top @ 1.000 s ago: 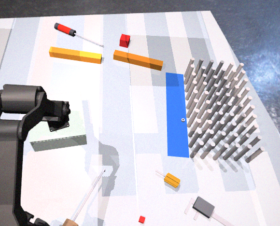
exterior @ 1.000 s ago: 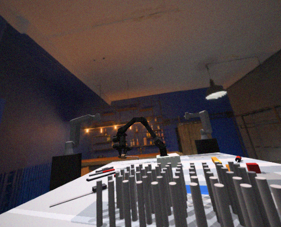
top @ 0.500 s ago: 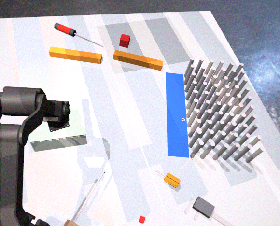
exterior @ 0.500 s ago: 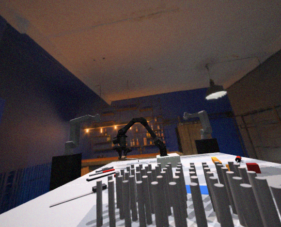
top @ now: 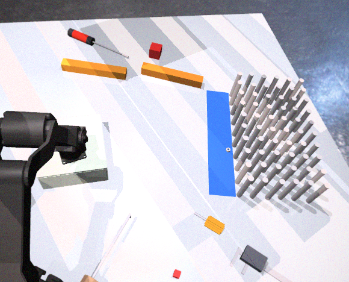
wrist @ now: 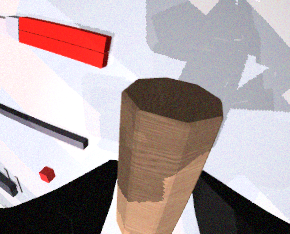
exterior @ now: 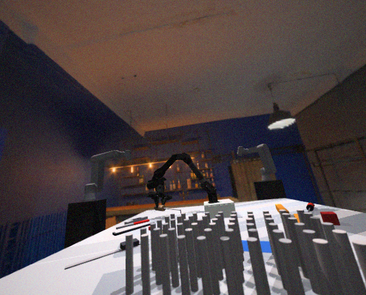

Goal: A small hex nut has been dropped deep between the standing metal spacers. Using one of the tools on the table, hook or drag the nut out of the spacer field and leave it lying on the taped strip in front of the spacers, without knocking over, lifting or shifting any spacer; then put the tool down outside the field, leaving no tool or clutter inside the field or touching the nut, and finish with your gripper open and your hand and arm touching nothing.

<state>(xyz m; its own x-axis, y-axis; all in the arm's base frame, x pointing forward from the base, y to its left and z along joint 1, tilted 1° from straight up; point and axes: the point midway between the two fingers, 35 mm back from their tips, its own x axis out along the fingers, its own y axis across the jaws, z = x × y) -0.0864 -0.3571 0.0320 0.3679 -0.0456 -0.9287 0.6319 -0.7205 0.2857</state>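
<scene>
My gripper tip is 80 mm short of the wooden-handled tool and 70 mm to the right of it. The rest, counted from my gripper tip: yellow-handled tool (360 mm ahead, 60 mm to the left, 50 mm below); then small red cube (220 mm ahead, 30 mm to the right, 60 mm below); then hex nut (530 mm ahead, 250 mm to the left, 70 mm below).
</scene>
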